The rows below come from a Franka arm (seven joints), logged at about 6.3 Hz.
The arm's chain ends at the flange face. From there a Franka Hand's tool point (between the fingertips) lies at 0.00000 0.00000 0.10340 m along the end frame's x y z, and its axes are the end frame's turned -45 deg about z.
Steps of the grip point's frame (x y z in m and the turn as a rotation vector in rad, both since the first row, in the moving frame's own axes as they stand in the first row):
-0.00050 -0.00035 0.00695 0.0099 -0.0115 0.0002
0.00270 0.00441 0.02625 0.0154 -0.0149 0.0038
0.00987 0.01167 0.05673 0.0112 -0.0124 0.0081
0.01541 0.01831 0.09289 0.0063 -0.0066 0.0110
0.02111 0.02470 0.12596 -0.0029 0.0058 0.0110
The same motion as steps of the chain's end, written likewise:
0.00096 -0.00001 0.00696 -0.0011 -0.0151 0.0002
0.00724 0.00125 0.02627 0.0004 -0.0214 0.0038
0.01696 0.00119 0.05674 -0.0008 -0.0167 0.0081
0.02479 0.00203 0.09289 -0.0002 -0.0091 0.0110
0.03176 0.00275 0.12596 0.0021 0.0062 0.0110

